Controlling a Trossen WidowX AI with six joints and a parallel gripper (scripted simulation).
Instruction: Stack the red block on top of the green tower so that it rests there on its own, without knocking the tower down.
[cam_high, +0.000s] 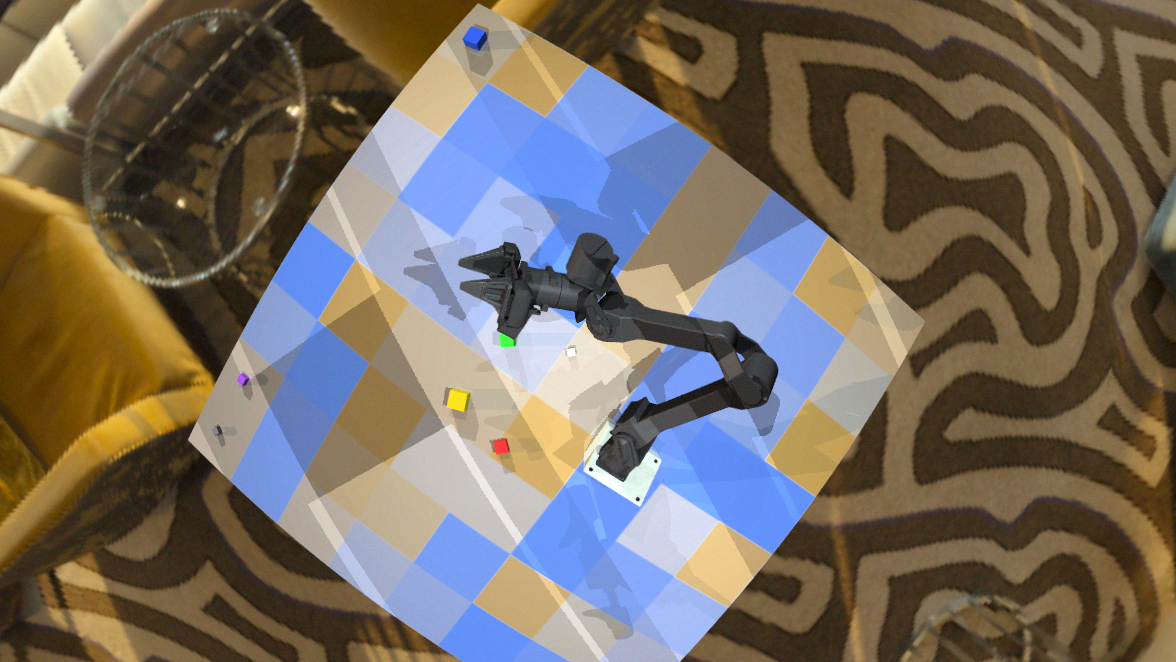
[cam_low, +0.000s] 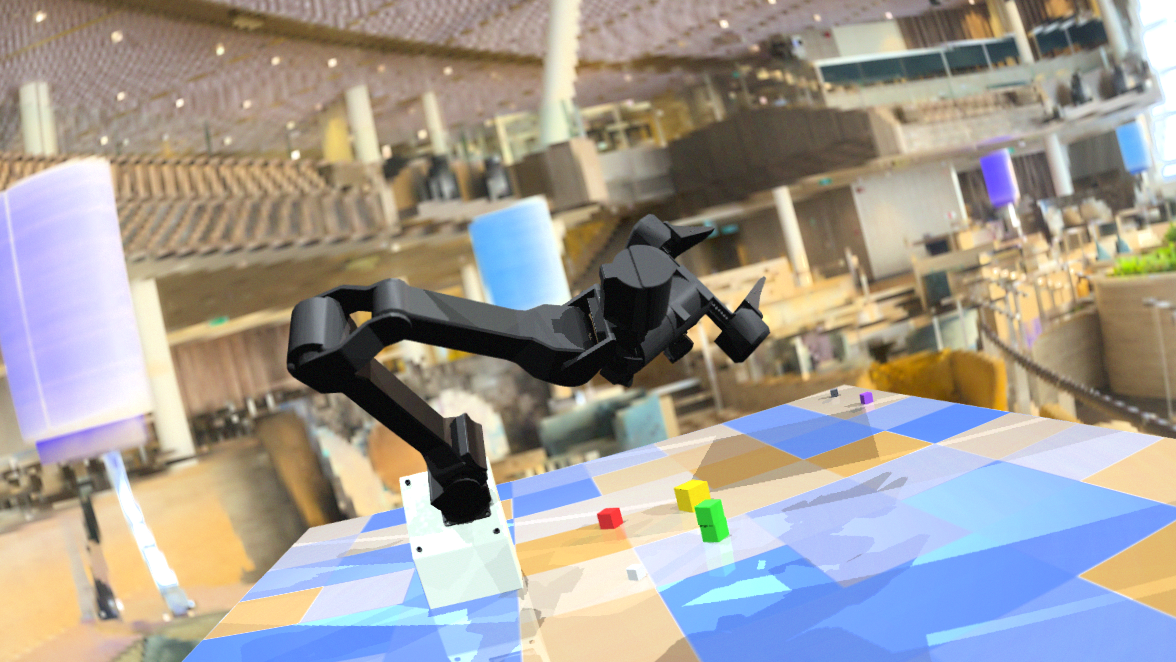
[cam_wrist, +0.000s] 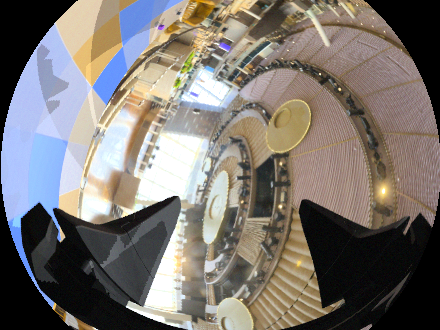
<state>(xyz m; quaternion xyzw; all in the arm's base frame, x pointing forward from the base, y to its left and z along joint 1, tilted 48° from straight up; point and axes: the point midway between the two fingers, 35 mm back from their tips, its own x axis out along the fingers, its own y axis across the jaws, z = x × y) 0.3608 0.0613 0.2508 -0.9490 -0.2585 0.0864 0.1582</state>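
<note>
Now: the red block 20 cm behind my gripper tip, 25 cm to the left of it and 33 cm below it. The rest, counted from my gripper tip: white cube: 21 cm behind, 1 cm to the left, 34 cm below; then yellow block: 7 cm behind, 23 cm to the left, 33 cm below; then blue block: 38 cm ahead, 44 cm to the right, 33 cm below.
</note>
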